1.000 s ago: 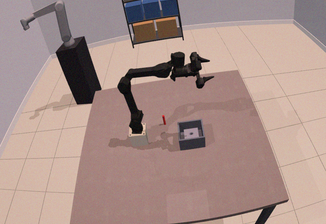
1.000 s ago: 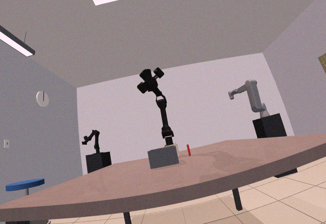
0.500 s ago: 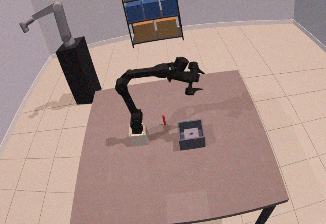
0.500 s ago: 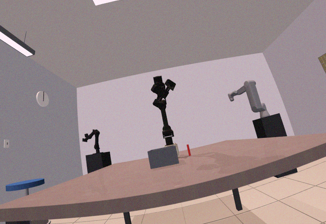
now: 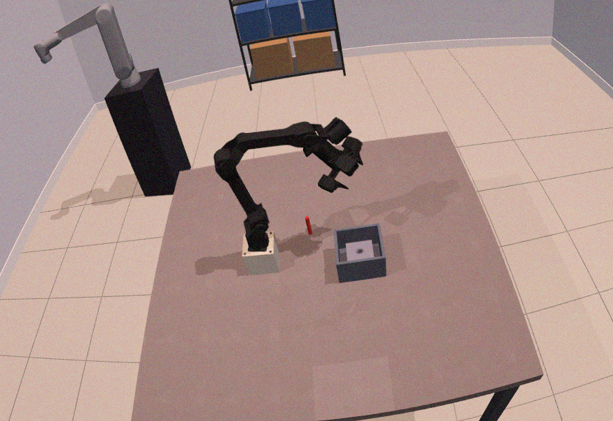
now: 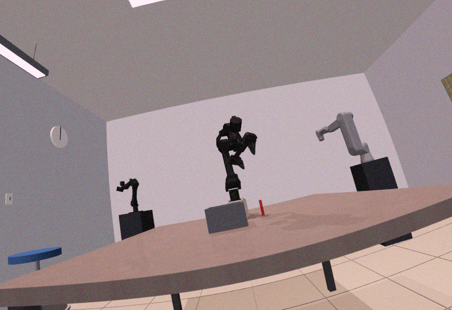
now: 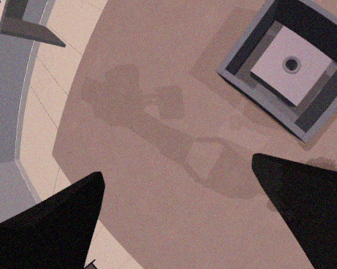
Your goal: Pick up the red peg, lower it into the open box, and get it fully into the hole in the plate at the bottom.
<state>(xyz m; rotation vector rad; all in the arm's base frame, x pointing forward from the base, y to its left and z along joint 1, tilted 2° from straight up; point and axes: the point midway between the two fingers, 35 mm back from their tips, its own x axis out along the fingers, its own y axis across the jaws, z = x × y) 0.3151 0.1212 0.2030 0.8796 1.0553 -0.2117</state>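
Right now my gripper tip is 190 mm past the red peg, 10 mm to the right of it and 220 mm above it. Also, from my gripper tip: grey box 140 mm to the right, 230 mm below; pale plate 140 mm to the right, 220 mm below.
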